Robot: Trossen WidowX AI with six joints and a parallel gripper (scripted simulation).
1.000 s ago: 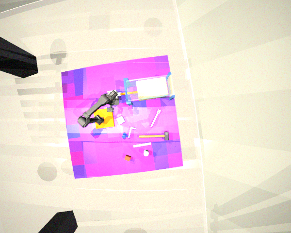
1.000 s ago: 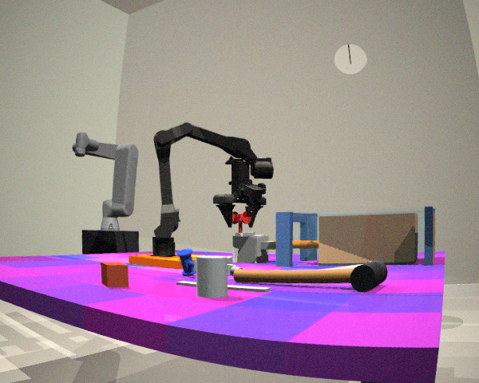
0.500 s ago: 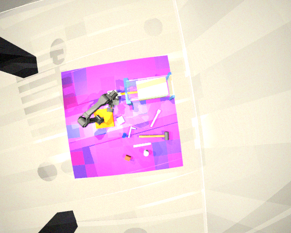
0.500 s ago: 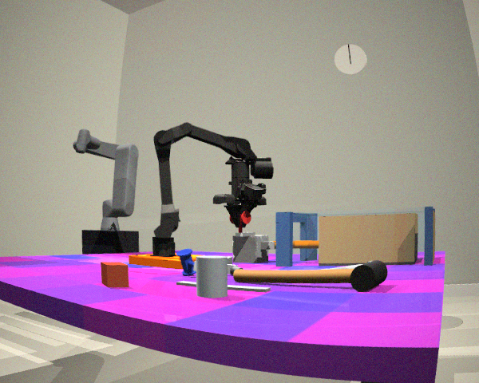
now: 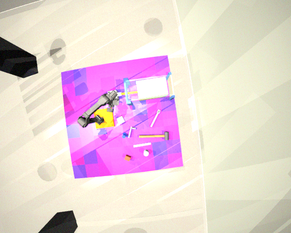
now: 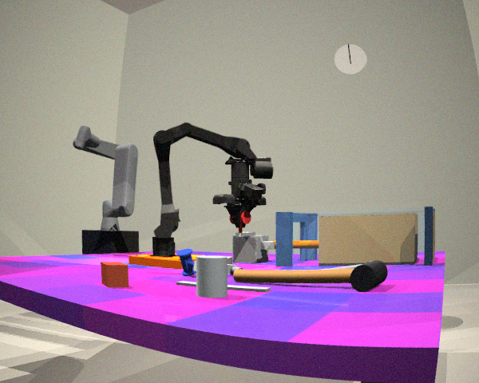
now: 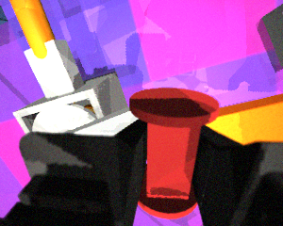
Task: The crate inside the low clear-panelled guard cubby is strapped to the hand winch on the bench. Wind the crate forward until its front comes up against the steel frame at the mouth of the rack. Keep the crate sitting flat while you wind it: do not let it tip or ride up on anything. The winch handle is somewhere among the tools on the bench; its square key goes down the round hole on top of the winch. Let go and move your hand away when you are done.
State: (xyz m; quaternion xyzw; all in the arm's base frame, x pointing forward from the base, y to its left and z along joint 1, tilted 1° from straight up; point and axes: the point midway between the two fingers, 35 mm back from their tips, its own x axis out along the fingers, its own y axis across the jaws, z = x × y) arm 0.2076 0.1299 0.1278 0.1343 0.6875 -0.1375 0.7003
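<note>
The red-knobbed winch handle lies 40 mm to the left of my gripper tip and 10 mm below it. Round my gripper tip: hand winch 20 mm behind, 90 mm to the left, 80 mm below; red knob 20 mm above; blue frame 160 mm ahead, 80 mm to the left, 10 mm below.
</note>
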